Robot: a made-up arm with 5 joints.
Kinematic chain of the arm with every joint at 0, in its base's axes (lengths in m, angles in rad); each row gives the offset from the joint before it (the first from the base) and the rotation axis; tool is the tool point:
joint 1: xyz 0 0 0.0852 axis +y
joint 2: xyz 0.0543 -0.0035 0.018 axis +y
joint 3: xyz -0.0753 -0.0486 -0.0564 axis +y
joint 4: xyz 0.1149 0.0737 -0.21 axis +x
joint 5: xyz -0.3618 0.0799 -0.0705 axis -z
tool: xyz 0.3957 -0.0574 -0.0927
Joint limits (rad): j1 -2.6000..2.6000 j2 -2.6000..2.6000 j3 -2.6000..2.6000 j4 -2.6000..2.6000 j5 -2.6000..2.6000
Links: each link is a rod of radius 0.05 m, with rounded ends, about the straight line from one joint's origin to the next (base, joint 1, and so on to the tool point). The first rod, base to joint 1, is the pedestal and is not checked.
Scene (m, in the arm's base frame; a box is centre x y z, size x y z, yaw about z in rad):
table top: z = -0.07
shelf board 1: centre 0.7 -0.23 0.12 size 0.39 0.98 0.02 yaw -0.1
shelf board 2: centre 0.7 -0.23 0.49 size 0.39 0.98 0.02 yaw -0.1
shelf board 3: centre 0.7 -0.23 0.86 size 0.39 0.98 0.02 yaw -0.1
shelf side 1: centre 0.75 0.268 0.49 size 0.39 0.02 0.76 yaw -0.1
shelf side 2: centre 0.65 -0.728 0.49 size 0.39 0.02 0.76 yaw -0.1
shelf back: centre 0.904 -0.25 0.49 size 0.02 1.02 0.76 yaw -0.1
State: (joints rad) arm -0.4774 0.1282 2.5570 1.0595 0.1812
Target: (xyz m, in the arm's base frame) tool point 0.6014 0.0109 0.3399
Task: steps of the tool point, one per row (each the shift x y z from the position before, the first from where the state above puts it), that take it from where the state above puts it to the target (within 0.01 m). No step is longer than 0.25 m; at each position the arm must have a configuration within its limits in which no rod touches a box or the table.
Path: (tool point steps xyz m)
1: 0.0088 -0.0560 0.1622
2: 0.0875 -0.0666 0.1439
3: 0.1499 -0.0715 0.0902
4: 0.1808 -0.0705 0.0128
5: 0.1741 -0.0636 -0.0704
6: 0.1316 -0.0519 -0.1419
7: 0.0734 0.0475 0.0179
8: 0.0640 0.0600 0.0082
9: 0.0516 0.0692 -0.0038
10: 0.0363 0.0738 -0.0177

